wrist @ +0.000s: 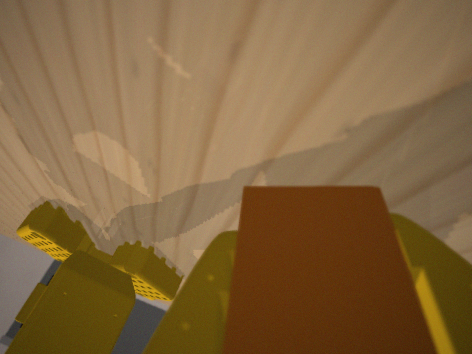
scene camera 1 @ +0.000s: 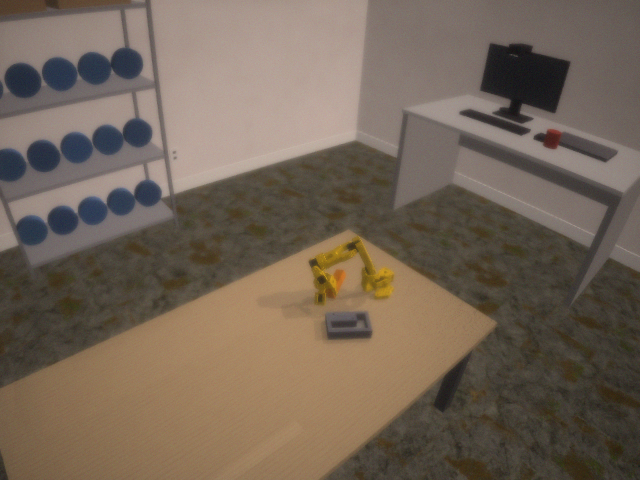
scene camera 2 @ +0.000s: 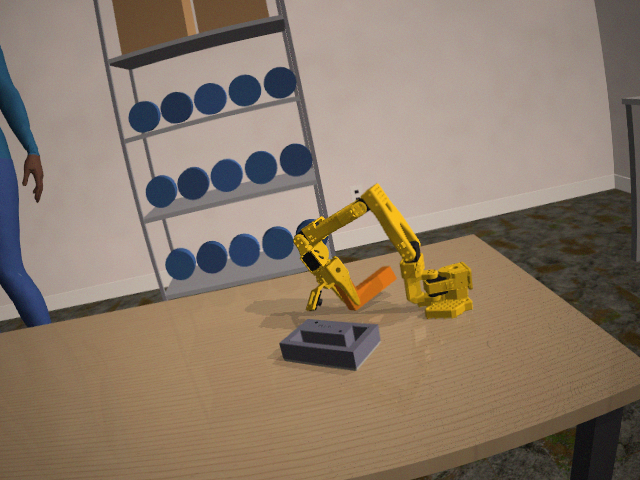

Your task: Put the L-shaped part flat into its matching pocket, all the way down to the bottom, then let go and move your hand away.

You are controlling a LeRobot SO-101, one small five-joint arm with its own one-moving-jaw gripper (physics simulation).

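Places are measured from the arm's base along level axes (x back, y right, z up), in metres.
Pixels of known places: end effector, tool point: (wrist: 241, 249) (scene camera 1: 335, 294) (scene camera 2: 357, 303); arm's base, origin of the base link: (wrist: 105, 236) (scene camera 1: 373, 292) (scene camera 2: 435, 308).
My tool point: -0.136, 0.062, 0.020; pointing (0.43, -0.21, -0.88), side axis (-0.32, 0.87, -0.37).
Note:
Ahead of a thing's pixels: the offset from my tool point to its top centre, as dx, dy, dz. "spot": to the spot under its first point. Level surfaces: height alone.
The orange L-shaped part {spot: +0.048, +0.033, +0.032} (scene camera 1: 339, 277) (scene camera 2: 376, 285) (wrist: 325, 280) is between the jaws of my gripper (scene camera 1: 332, 294) (scene camera 2: 353, 303) (wrist: 311, 235). The jaws press on its two sides in the wrist view. It is tilted: one leg slopes up towards the arm's base, and its corner is low by the jaw tips. The jaws partly hide its other leg. I cannot tell whether the corner touches the table. The grey pocket block {-0.067, -0.134, +0.017} (scene camera 1: 348, 334) (scene camera 2: 317, 355) lies on the table in front of the gripper, apart from the part. A recess shows around its raised inner piece.
The arm's yellow base (scene camera 1: 383, 292) (scene camera 2: 448, 308) stands on the wooden table {dz -0.020} (scene camera 1: 196, 372) (scene camera 2: 180, 403), to the right of the gripper in the scene views. A shelf rack (scene camera 1: 161, 124) (scene camera 2: 135, 198) with blue discs and a white desk (scene camera 1: 426, 155) stand beyond the table.

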